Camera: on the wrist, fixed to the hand. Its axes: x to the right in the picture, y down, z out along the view.
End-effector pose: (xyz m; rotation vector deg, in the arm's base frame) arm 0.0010 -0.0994 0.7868 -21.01 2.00 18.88
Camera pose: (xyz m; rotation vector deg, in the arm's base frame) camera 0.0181 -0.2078 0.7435 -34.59 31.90 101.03
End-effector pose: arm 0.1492 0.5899 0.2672 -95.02 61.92 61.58
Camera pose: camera 0.2431 0.5393 0.3176 49.07 -127.68 -95.35
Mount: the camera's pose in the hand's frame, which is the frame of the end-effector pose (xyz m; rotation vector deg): -0.0134 -0.0860 -0.0796 -15.31 15.90 85.27
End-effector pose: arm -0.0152 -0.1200 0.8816 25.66 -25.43 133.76
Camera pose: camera 0.0389 -0.0339 0.8218 22.25 46.09 -134.37
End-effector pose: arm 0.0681 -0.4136 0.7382 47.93 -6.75 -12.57
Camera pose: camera 0.0576 -0.4087 0.6208 19.40 -23.17 71.52
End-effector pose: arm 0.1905 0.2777 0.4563 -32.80 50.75 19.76
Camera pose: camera 0.1763 0.1606 0.4553 -5.13 82.33 101.68
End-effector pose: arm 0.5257 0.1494 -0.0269 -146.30 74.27 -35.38
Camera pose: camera 0.5441 0.2111 0.0719 -54.45 162.99 -23.46
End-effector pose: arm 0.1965 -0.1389 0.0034 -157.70 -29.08 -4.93
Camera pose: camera 0.1535 -0.0949 0.1040 -145.58 95.82 -8.83
